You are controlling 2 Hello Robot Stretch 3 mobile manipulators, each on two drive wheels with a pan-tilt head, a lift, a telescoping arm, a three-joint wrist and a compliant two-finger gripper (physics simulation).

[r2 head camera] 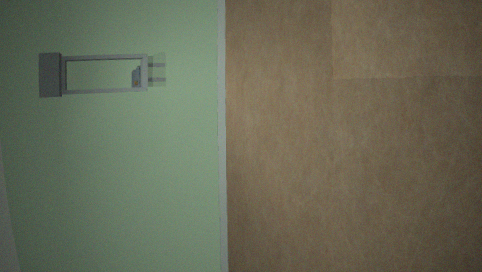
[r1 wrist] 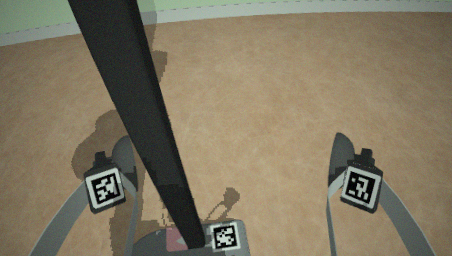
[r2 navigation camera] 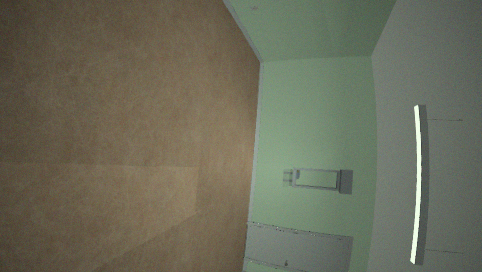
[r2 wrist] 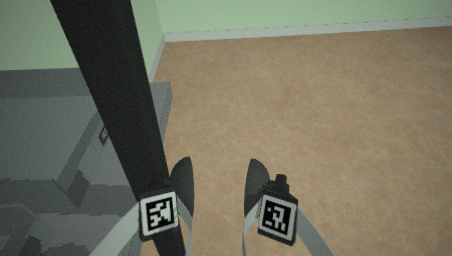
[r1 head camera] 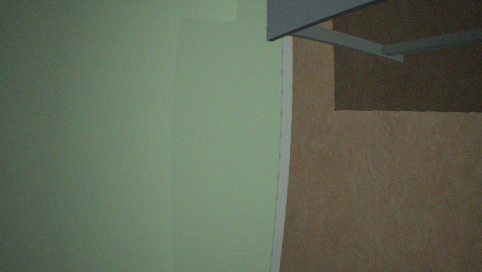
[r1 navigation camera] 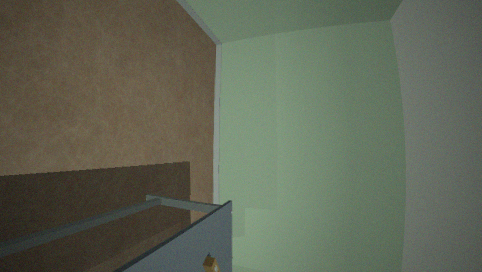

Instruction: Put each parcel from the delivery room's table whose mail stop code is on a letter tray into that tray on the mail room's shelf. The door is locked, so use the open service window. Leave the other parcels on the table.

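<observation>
The r1 gripper (r1 wrist: 232,142) is wide open and empty above the floor in the r1 wrist view. The r2 gripper (r2 wrist: 219,165) is open with a narrower gap, empty, to the right of the grey shelf (r2 wrist: 162,95). A grey tray (r2 wrist: 35,82) on the shelf shows at the left; its label is too oblique to read. The grey-blue delivery table (r1 head camera: 305,15) (r1 navigation camera: 200,245) carries an orange-brown parcel (r1 navigation camera: 211,263), cut off at the view's bottom; its code is unreadable. The open service window (r2 head camera: 144,72) (r2 navigation camera: 316,188) is in the green wall; a small orange parcel (r2 head camera: 136,83) shows through it.
A grey door (r2 navigation camera: 300,245) is in the window's wall, in the r2 navigation view. A ceiling lamp (r2 navigation camera: 419,180) hangs there. A black bar crosses each wrist view. Part of r1's base (r1 wrist: 245,240) shows at the bottom. Green walls meet brown floor at pale skirting.
</observation>
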